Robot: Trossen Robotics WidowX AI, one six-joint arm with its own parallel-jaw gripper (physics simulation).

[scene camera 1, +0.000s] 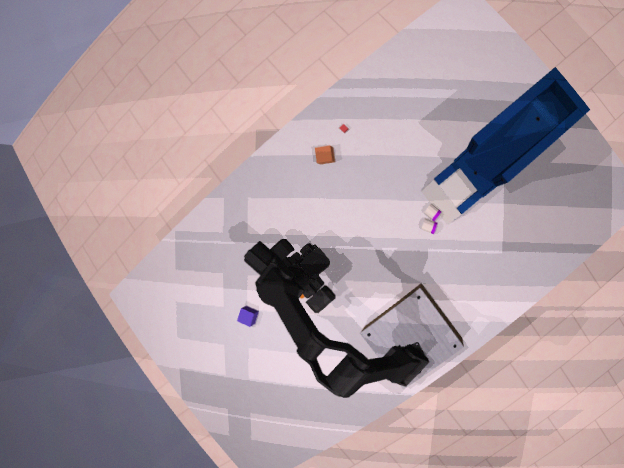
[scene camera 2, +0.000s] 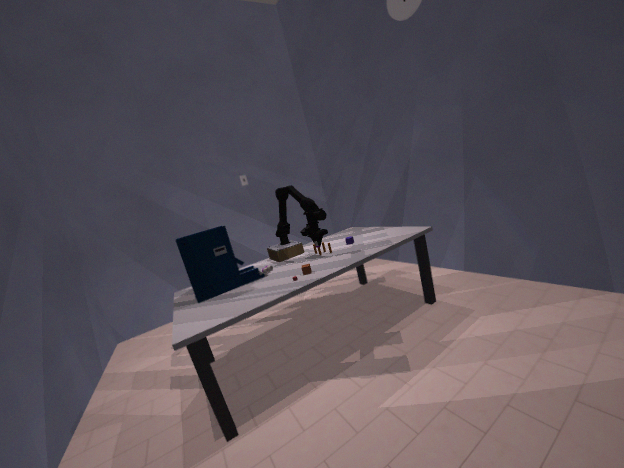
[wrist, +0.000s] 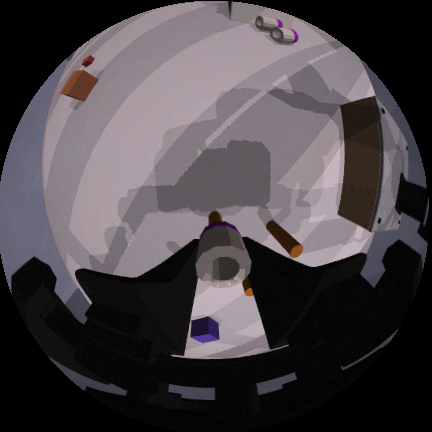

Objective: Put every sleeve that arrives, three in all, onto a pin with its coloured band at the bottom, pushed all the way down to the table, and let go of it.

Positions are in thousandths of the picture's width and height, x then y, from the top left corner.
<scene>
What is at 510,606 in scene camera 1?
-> The gripper.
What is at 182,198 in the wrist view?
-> An orange cube.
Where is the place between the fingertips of the gripper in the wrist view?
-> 510,564
</scene>
